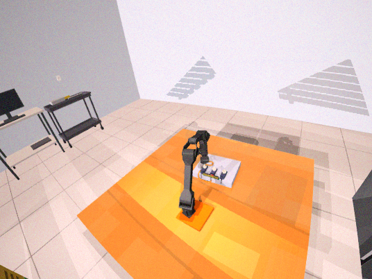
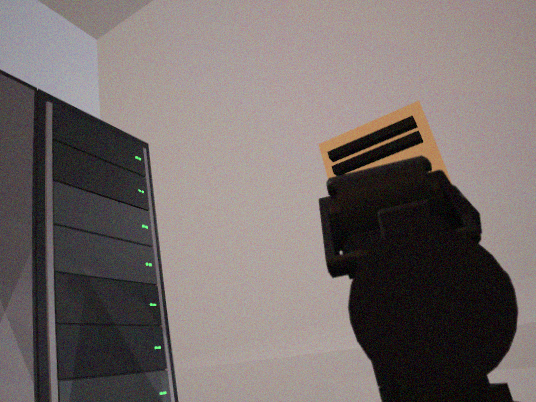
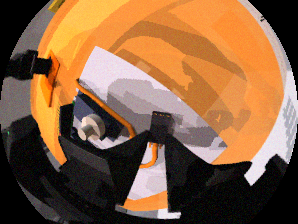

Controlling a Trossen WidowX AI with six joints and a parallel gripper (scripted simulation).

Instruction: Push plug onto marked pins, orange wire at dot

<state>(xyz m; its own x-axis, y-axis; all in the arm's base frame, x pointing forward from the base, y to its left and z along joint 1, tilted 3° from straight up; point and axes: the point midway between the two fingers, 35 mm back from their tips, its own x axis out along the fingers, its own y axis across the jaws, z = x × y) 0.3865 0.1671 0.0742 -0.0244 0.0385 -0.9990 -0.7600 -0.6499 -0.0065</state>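
Now: the holder 9 cm to the right of my gripper tip, 5 cm ahead of it and 3 cm below it.
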